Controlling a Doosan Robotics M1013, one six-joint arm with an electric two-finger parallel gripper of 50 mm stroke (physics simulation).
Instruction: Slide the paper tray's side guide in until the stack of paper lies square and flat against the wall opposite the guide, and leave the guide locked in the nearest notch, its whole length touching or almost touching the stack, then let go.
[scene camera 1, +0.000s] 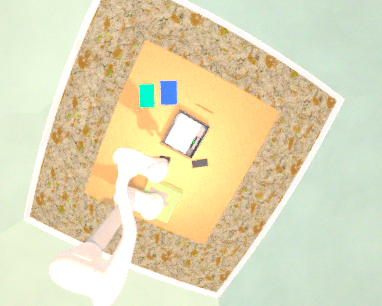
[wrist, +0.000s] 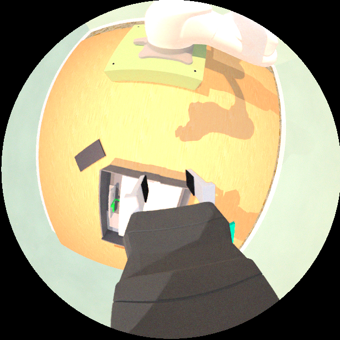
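Note:
The paper tray is a dark, shallow open box on the wooden table. A white stack of paper lies inside it and covers most of its floor. The side guide, a pale upright plate with a green latch, stands on the side nearest the dark flat block. Whether it touches the stack is too small to tell. My gripper is open and empty, with its fingers above the tray in the wrist view; its body hides part of the stack and the tray's far part.
A dark flat block lies near the tray. A blue rectangle, a teal one and a thin brown strip lie on the table. The arm stands on a yellow-green base.

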